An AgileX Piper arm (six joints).
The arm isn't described. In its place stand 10 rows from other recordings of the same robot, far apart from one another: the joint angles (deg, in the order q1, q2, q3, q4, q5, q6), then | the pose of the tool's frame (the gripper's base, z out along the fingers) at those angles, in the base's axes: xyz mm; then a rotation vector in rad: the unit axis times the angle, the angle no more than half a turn.
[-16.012, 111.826, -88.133, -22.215, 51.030, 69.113] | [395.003, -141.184, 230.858, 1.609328, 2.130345, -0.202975]
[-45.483, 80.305, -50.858, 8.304, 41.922, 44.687] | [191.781, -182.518, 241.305, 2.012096, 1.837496, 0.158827]
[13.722, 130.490, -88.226, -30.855, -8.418, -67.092] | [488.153, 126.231, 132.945, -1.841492, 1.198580, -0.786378]
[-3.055, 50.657, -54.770, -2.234, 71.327, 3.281] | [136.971, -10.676, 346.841, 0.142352, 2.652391, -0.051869]
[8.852, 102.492, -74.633, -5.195, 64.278, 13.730] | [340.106, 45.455, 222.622, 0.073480, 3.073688, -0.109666]
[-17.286, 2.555, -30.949, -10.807, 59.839, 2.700] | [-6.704, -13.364, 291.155, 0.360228, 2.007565, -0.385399]
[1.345, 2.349, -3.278, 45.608, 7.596, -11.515] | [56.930, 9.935, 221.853, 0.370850, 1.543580, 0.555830]
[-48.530, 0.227, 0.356, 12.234, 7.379, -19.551] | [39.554, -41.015, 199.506, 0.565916, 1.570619, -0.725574]
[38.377, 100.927, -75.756, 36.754, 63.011, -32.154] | [244.845, 255.797, 251.891, -1.359817, 2.592067, 0.893046]
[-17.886, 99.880, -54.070, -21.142, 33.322, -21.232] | [296.828, -114.739, 162.349, -0.495211, 2.886301, -0.474721]
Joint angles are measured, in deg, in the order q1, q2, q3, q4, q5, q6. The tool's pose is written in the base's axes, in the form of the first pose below.
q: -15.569, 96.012, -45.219, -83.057, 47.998, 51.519
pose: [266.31, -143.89, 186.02, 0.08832, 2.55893, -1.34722]
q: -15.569, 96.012, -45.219, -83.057, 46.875, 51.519
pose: [267.62, -143.01, 185.18, 0.07709, 2.55879, -1.32385]
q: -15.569, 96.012, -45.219, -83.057, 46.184, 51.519
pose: [268.42, -142.45, 184.68, 0.07021, 2.55861, -1.30949]
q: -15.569, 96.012, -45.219, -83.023, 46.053, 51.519
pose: [268.54, -142.33, 184.56, 0.06960, 2.55886, -1.30638]
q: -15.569, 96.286, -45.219, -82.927, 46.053, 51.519
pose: [268.75, -142.38, 183.06, 0.06889, 2.56440, -1.30530]
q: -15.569, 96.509, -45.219, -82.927, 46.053, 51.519
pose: [268.98, -142.44, 181.90, 0.06670, 2.56822, -1.30532]
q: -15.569, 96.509, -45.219, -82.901, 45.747, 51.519
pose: [269.31, -142.18, 181.66, 0.06423, 2.56833, -1.29864]
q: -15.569, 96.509, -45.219, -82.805, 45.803, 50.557
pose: [269.17, -142.19, 181.62, 0.04528, 2.57516, -1.30463]
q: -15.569, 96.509, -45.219, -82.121, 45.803, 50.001
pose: [268.66, -141.94, 181.09, 0.04687, 2.58464, -1.30004]
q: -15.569, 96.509, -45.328, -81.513, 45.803, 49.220
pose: [268.61, -141.83, 181.05, 0.04286, 2.59294, -1.29756]
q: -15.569, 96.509, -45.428, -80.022, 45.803, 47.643
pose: [267.89, -141.34, 180.28, 0.03874, 2.61406, -1.28887]
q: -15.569, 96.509, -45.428, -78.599, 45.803, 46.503
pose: [266.86, -140.74, 179.18, 0.04190, 2.63355, -1.27778]
